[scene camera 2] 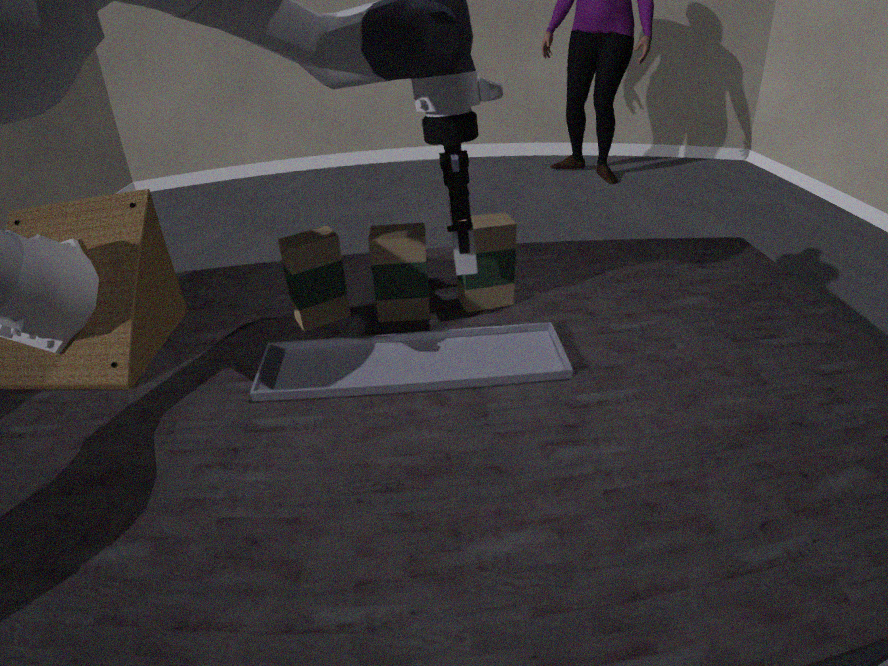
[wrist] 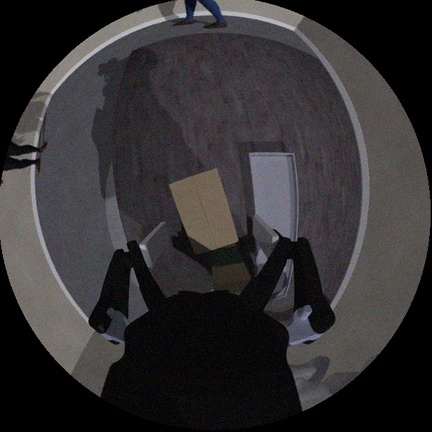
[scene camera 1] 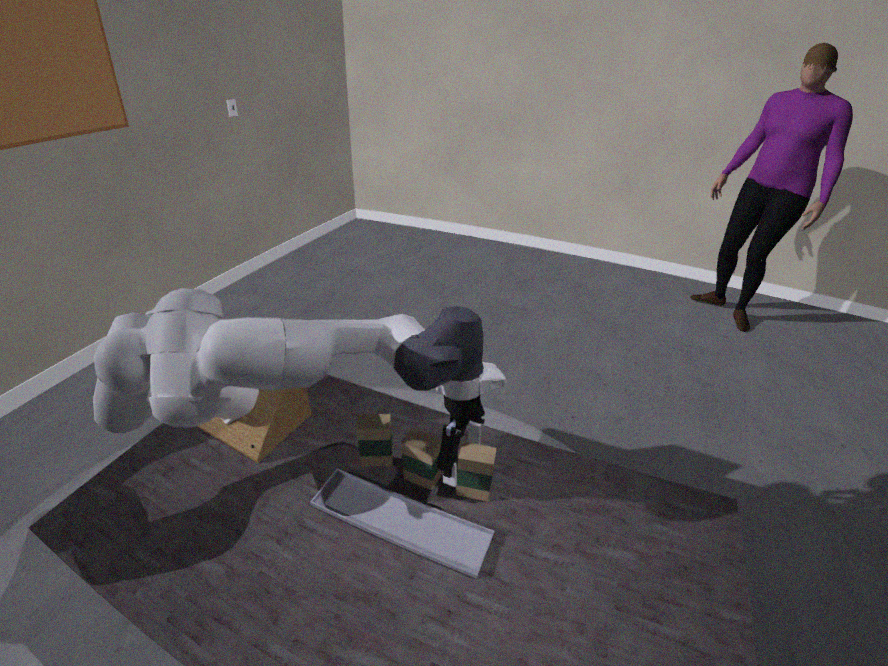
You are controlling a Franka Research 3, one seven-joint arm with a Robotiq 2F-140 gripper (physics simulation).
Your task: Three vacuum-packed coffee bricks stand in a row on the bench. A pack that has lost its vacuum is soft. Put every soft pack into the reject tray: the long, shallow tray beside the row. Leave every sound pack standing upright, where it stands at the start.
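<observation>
Three tan coffee packs with green bands stand in a row behind the reject tray (scene camera 1: 437,536) (scene camera 2: 494,354) (wrist: 272,175). The left pack (scene camera 1: 374,426) (scene camera 2: 315,285) looks skewed in scene camera 2. The middle pack (scene camera 1: 419,469) (scene camera 2: 400,281) stands upright, partly in shadow. The right pack (scene camera 1: 476,469) (scene camera 2: 496,265) (wrist: 204,210) stands upright. My gripper (scene camera 1: 449,478) (scene camera 2: 465,262) (wrist: 209,228) is open and low at the right pack; in the wrist view its fingers stand wide on either side of the pack's near end, with gaps. No pack shows in the tray.
A wooden wedge (scene camera 1: 276,422) (scene camera 2: 161,301) stands at the left by the arm's base. The tray lies lengthwise close along the row, on the scene cameras' side. A person (scene camera 1: 796,154) (scene camera 2: 602,71) in purple stands beyond the bench by the wall.
</observation>
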